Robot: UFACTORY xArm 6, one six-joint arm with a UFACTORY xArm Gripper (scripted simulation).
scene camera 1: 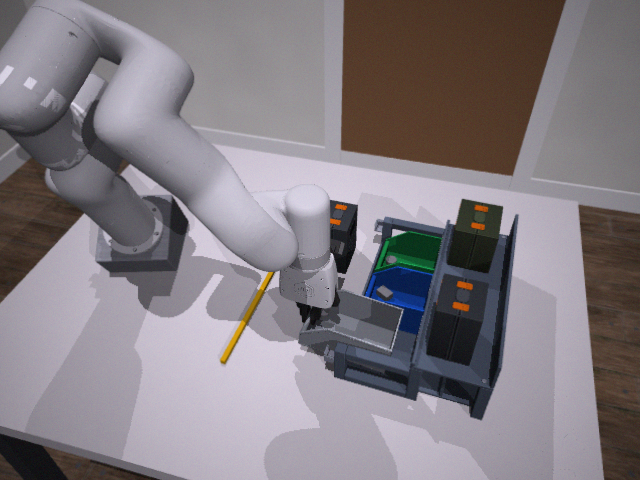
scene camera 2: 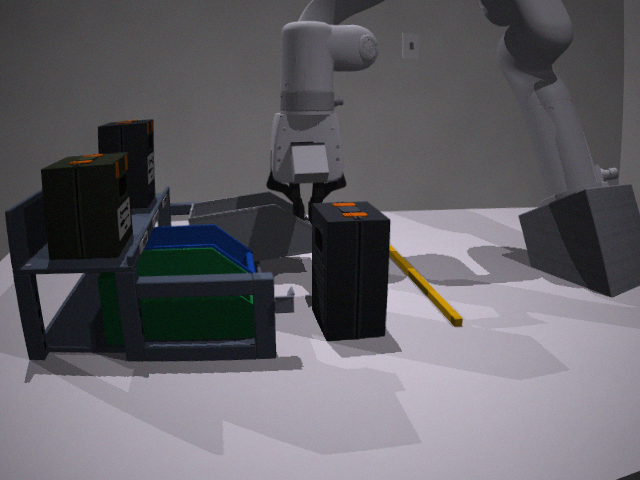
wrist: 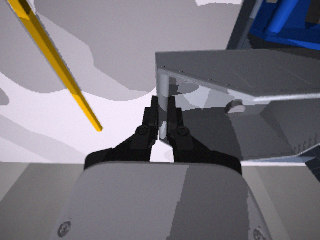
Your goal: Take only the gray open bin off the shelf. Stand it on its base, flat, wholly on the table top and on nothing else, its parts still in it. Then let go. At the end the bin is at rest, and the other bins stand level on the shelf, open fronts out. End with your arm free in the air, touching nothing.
Scene:
A dark box shows in scene camera 1 and in scene camera 2; in the wrist view it is out of frame. A green bin shows in scene camera 1 and in scene camera 2; in the wrist view it is out of frame. The same spot on the green bin: (scene camera 2: 214,317) is (scene camera 1: 406,246). One and the same spot on the dark box: (scene camera 1: 343,216) is (scene camera 2: 337,210).

